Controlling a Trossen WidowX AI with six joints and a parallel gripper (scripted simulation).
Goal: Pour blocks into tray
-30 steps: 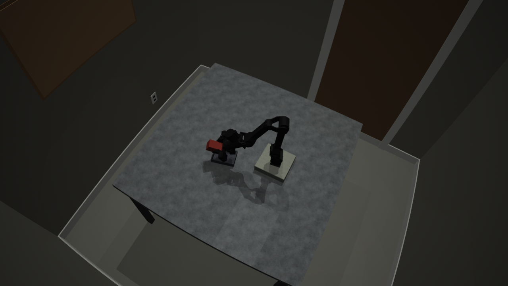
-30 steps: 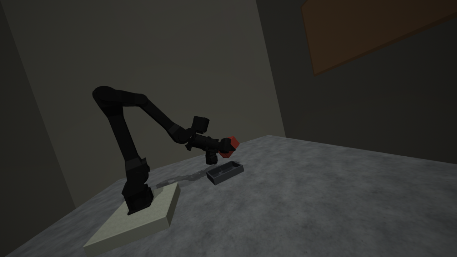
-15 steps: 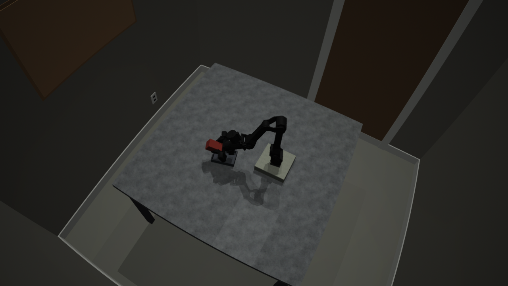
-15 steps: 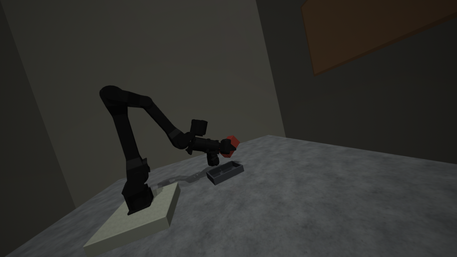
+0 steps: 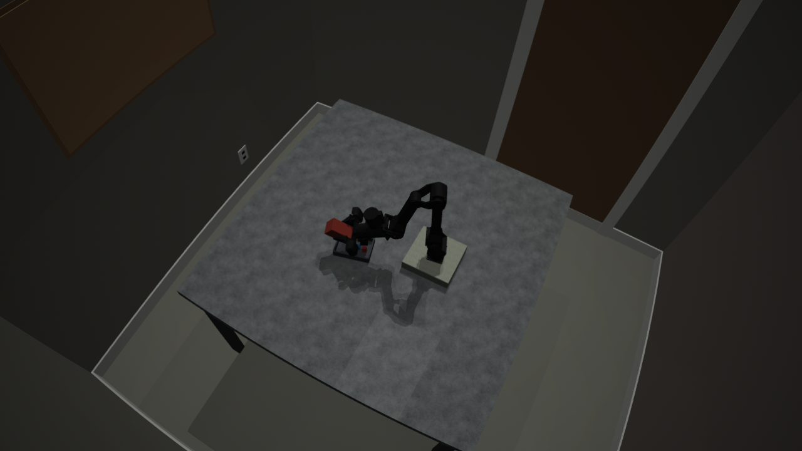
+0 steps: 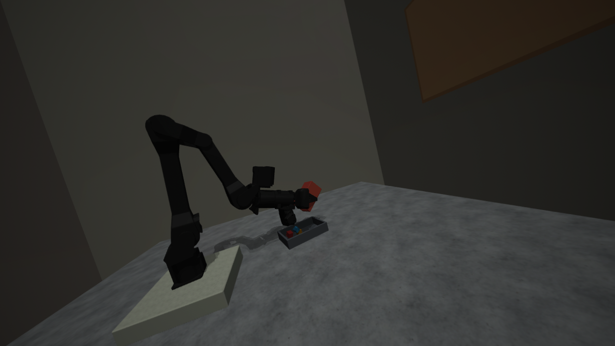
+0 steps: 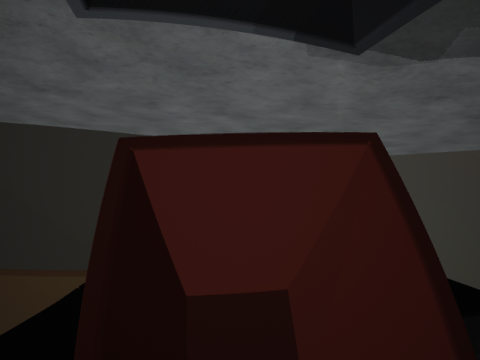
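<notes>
My gripper tip is 8 cm past the orange block, 1 cm to the left of it and 9 cm above it. Also, from my gripper tip: red square cup 3 cm above.
</notes>
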